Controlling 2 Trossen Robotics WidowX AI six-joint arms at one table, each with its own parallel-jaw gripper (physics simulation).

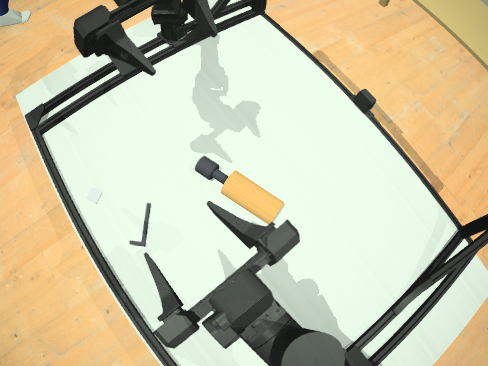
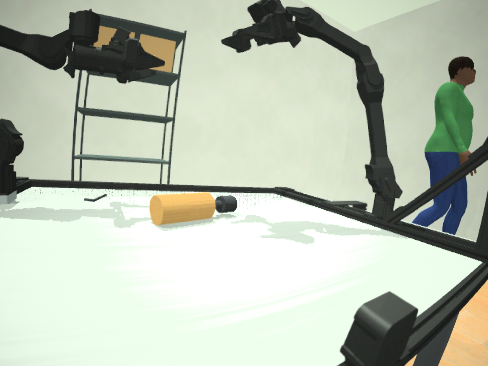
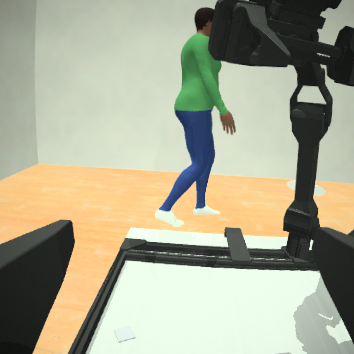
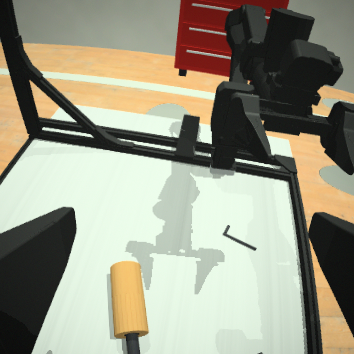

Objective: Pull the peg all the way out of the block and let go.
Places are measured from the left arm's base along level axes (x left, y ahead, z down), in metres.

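Where they show: left gripper, between the fingertips: (image 1: 176,227) (image 2: 160,68) (image 3: 197,237) (image 4: 312,166); right gripper, between the fingertips: (image 1: 186,53) (image 2: 231,36) (image 3: 335,71) (image 4: 196,222); left arm's base, origin of its link: (image 4: 222,160); right arm's base, origin of its link: (image 1: 172,34) (image 2: 381,216) (image 3: 295,252).
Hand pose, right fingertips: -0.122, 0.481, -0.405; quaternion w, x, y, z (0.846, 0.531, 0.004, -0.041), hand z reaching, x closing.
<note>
Things, the pixels of their top centre, and the offset from my right fingertips, as dx, dy, dz. "*": a spot on its surface instead.
- orange wooden cylindrical block, centre of its top: (image 4: 126,293) (image 1: 253,193) (image 2: 184,193) -0.060, -0.097, +0.369
- dark peg, centre of its top: (image 4: 131,340) (image 1: 223,174) (image 2: 212,196) -0.042, -0.025, +0.378
- dark L-shaped key, centre of its top: (image 4: 241,236) (image 2: 96,195) +0.156, -0.262, +0.418
- small pale square, a spot on its surface: (image 3: 124,334) (image 1: 95,195) * +0.200, +0.139, +0.421
An orange wooden cylindrical block (image 1: 252,197) (image 2: 184,208) (image 4: 129,299) lies on its side on the white table. A dark peg (image 1: 206,167) (image 2: 226,204) (image 4: 132,343) with a thick round head sticks out of one end; its shaft shows between head and block, and the part inside is hidden. My left gripper (image 1: 177,228) (image 2: 159,69) (image 3: 197,237) (image 4: 312,166) is open and empty, high above the table. My right gripper (image 1: 184,54) (image 2: 231,45) (image 4: 196,222) is open and empty, also high and apart from the peg and block.
A dark L-shaped key (image 1: 146,225) (image 2: 95,198) (image 4: 240,241) and a small pale square (image 1: 94,195) (image 3: 124,334) lie on the table. A black rail frame (image 1: 320,68) borders the table top. A person (image 2: 452,120) (image 3: 197,85) stands beyond the table.
</note>
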